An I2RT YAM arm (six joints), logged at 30 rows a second.
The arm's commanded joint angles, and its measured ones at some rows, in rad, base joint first. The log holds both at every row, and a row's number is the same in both.
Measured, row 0:
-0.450 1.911 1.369 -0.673 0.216 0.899
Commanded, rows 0 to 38:
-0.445 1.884 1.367 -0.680 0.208 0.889
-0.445 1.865 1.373 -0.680 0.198 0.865
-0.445 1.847 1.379 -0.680 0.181 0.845
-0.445 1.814 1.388 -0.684 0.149 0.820
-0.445 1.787 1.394 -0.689 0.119 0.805
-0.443 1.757 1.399 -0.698 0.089 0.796
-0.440 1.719 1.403 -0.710 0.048 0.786
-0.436 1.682 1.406 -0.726 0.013 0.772
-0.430 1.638 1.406 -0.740 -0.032 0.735
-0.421 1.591 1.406 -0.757 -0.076 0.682
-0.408 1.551 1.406 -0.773 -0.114 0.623
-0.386 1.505 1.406 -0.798 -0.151 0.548
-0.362 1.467 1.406 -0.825 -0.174 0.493
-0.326 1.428 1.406 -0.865 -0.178 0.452
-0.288 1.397 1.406 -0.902 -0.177 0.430
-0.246 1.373 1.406 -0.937 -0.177 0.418
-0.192 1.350 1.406 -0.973 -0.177 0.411
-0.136 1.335 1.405 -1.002 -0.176 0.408
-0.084 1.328 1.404 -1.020 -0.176 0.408
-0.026 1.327 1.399 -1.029 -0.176 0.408
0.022 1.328 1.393 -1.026 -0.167 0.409
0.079 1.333 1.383 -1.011 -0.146 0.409
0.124 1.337 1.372 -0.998 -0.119 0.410
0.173 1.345 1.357 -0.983 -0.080 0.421
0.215 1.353 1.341 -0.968 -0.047 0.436
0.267 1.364 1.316 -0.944 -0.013 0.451
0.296 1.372 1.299 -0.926 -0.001 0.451
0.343 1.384 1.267 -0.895 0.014 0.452
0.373 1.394 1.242 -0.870 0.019 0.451
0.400 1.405 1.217 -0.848 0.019 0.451
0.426 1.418 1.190 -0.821 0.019 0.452
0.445 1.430 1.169 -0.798 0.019 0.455
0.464 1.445 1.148 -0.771 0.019 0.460
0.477 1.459 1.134 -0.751 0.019 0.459
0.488 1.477 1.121 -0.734 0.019 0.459
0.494 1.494 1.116 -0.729 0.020 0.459
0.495 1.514 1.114 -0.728 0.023 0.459
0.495 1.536 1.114 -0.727 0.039 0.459
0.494 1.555 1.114 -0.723 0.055 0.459
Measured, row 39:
0.492 1.517 1.118 -0.732 0.005 0.449
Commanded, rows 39 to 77:
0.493 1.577 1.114 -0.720 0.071 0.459
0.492 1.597 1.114 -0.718 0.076 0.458
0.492 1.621 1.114 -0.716 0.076 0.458
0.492 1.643 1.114 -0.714 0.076 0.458
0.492 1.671 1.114 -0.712 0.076 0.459
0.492 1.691 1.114 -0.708 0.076 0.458
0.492 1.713 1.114 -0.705 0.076 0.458
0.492 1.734 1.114 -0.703 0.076 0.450
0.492 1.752 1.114 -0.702 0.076 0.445
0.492 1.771 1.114 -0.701 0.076 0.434
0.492 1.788 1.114 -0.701 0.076 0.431
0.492 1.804 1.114 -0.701 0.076 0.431
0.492 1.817 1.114 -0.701 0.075 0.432
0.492 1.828 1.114 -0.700 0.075 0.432
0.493 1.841 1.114 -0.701 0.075 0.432
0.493 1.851 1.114 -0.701 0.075 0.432
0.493 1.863 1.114 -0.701 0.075 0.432
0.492 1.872 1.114 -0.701 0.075 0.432
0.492 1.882 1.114 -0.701 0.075 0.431
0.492 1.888 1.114 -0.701 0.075 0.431
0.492 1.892 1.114 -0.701 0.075 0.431
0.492 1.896 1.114 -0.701 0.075 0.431
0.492 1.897 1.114 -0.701 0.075 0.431
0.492 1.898 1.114 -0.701 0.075 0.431
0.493 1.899 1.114 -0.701 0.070 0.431
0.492 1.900 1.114 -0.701 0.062 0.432
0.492 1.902 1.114 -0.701 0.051 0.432
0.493 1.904 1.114 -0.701 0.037 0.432
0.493 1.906 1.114 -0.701 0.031 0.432
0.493 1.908 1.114 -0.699 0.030 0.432
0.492 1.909 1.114 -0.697 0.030 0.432
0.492 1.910 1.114 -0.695 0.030 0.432
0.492 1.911 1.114 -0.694 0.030 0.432
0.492 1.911 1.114 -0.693 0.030 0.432
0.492 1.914 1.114 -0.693 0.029 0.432
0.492 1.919 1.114 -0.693 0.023 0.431
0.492 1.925 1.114 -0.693 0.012 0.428
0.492 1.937 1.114 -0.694 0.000 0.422
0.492 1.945 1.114 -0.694 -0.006 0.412
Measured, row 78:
0.492 1.880 1.121 -0.699 0.061 0.440
